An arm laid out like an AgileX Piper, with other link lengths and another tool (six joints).
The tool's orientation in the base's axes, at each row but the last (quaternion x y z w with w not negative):
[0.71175 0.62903 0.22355 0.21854]
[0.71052 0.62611 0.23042 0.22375]
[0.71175 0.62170 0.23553 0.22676]
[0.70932 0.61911 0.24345 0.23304]
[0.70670 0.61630 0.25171 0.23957]
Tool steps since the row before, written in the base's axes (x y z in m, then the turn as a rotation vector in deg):
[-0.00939 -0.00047 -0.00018 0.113 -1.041 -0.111]
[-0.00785 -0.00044 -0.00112 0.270 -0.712 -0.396]
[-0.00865 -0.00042 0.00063 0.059 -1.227 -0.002]
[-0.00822 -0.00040 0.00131 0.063 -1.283 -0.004]
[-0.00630 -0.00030 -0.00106 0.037 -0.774 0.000]
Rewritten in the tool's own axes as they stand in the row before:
[-0.00150 -0.00754 -0.00541 -1.026 0.142 0.187]
[-0.00135 -0.00680 -0.00387 -0.696 0.055 0.499]
[-0.00139 -0.00629 -0.00582 -1.210 0.197 0.075]
[-0.00127 -0.00541 -0.00621 -1.265 0.206 0.080]
[-0.00108 -0.00538 -0.00329 -0.763 0.125 0.046]

